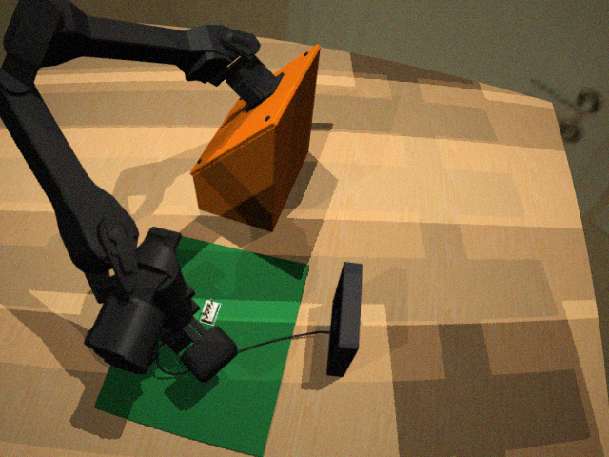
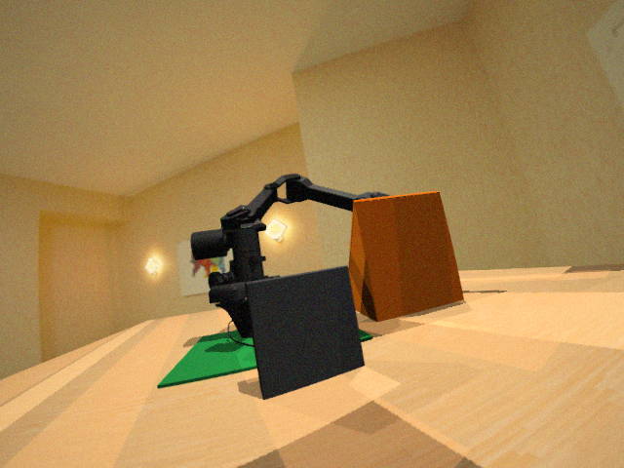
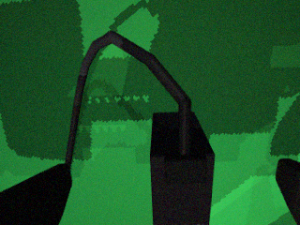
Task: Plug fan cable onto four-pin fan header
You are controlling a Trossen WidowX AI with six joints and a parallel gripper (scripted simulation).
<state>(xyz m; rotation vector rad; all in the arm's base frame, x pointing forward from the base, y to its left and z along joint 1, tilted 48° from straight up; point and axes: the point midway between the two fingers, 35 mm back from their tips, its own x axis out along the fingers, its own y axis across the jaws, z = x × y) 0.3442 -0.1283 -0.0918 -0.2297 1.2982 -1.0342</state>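
Now: gripper tip 20 mm past the green board, 30 mm to the right of it and 30 mm above it. From my gripper tip the other things lie so: white four-pin header: 50 mm behind, 20 mm to the left, 20 mm below; then dark plug: 10 mm ahead, 10 mm above; then dark fan: 70 mm behind, 210 mm to the left, 40 mm above.
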